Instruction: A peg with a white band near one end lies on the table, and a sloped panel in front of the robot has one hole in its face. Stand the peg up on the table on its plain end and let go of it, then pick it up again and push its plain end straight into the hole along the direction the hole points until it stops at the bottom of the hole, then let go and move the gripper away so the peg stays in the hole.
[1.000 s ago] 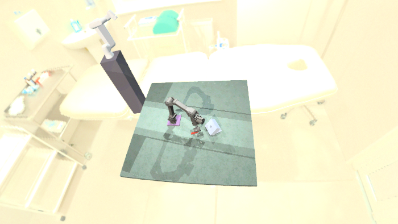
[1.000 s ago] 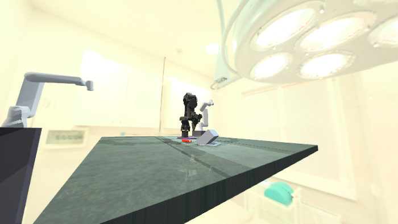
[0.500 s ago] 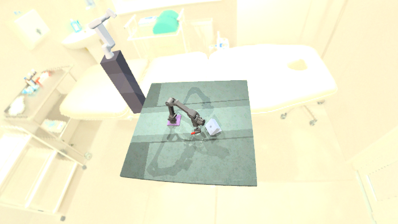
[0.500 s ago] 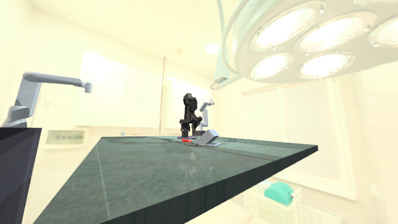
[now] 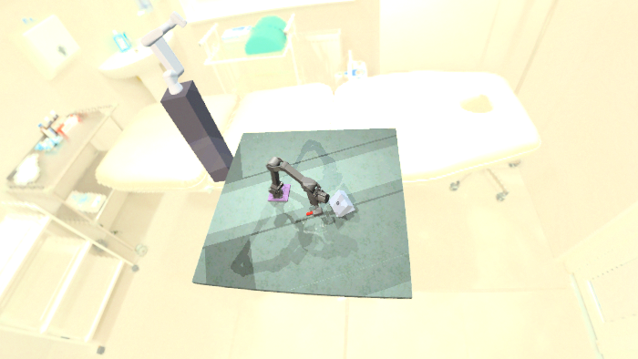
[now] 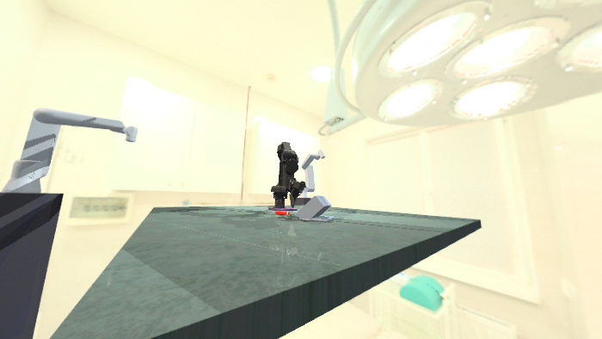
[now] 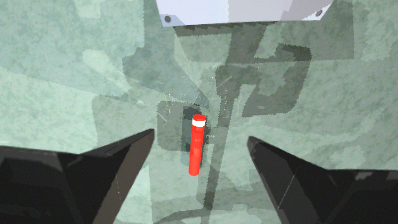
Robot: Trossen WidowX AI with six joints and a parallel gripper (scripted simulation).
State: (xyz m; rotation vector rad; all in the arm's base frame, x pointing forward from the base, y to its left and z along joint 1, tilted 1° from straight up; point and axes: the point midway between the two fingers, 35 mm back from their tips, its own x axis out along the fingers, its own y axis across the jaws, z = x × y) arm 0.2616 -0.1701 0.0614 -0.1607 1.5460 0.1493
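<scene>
My gripper tip is 3 cm above the red peg and 1 cm past it. Also, from my gripper tip: sloped panel (16 cm ahead, 2 cm to the left, 1 cm above).
</scene>
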